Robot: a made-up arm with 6 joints. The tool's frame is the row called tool.
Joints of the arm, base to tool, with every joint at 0 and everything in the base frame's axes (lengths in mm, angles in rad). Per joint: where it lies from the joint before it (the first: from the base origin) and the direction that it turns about. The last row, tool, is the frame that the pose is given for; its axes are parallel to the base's.
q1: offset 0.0 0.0 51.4 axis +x
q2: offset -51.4 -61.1 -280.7 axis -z
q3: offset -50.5 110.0 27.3 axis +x
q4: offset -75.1 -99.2 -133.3 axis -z
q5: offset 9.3 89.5 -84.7 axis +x
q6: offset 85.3 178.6 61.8 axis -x
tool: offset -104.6 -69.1 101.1
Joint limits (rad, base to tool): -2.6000..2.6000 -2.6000..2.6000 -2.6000..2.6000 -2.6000..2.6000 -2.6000..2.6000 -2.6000..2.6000
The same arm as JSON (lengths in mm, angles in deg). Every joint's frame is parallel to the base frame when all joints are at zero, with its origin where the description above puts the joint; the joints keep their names.
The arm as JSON. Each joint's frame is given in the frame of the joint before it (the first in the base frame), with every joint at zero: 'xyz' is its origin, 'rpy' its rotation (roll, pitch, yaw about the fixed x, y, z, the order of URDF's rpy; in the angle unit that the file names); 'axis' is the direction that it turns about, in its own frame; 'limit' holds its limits. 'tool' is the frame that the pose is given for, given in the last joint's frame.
{"units": {"length": "mm", "angle": "deg"}, "joints": [{"name": "q1", "type": "revolute", "origin": {"xyz": [0.0, 0.0, 51.4], "rpy": [0.0, 0.0, 0.0]}, "axis": [1.0, 0.0, 0.0], "limit": {"lower": -148.97, "upper": 148.97}}, {"name": "q2", "type": "revolute", "origin": {"xyz": [-51.4, -61.1, -280.7], "rpy": [0.0, 0.0, 0.0]}, "axis": [0.0, 0.0, -1.0], "limit": {"lower": -148.97, "upper": 148.97}}, {"name": "q3", "type": "revolute", "origin": {"xyz": [-50.5, 110.0, 27.3], "rpy": [0.0, 0.0, 0.0]}, "axis": [1.0, 0.0, 0.0], "limit": {"lower": -148.97, "upper": 148.97}}, {"name": "q4", "type": "revolute", "origin": {"xyz": [-75.1, -99.2, -133.3], "rpy": [0.0, 0.0, 0.0]}, "axis": [0.0, 0.0, -1.0], "limit": {"lower": -148.97, "upper": 148.97}}, {"name": "q5", "type": "revolute", "origin": {"xyz": [9.3, 89.5, -84.7], "rpy": [0.0, 0.0, 0.0]}, "axis": [1.0, 0.0, 0.0], "limit": {"lower": -148.97, "upper": 148.97}}, {"name": "q6", "type": "revolute", "origin": {"xyz": [85.3, 178.6, 61.8], "rpy": [0.0, 0.0, 0.0]}, "axis": [-1.0, 0.0, 0.0], "limit": {"lower": -148.97, "upper": 148.97}}], "tool": {"origin": {"xyz": [-104.6, -69.1, 101.1], "rpy": [0.0, 0.0, 0.0]}}}
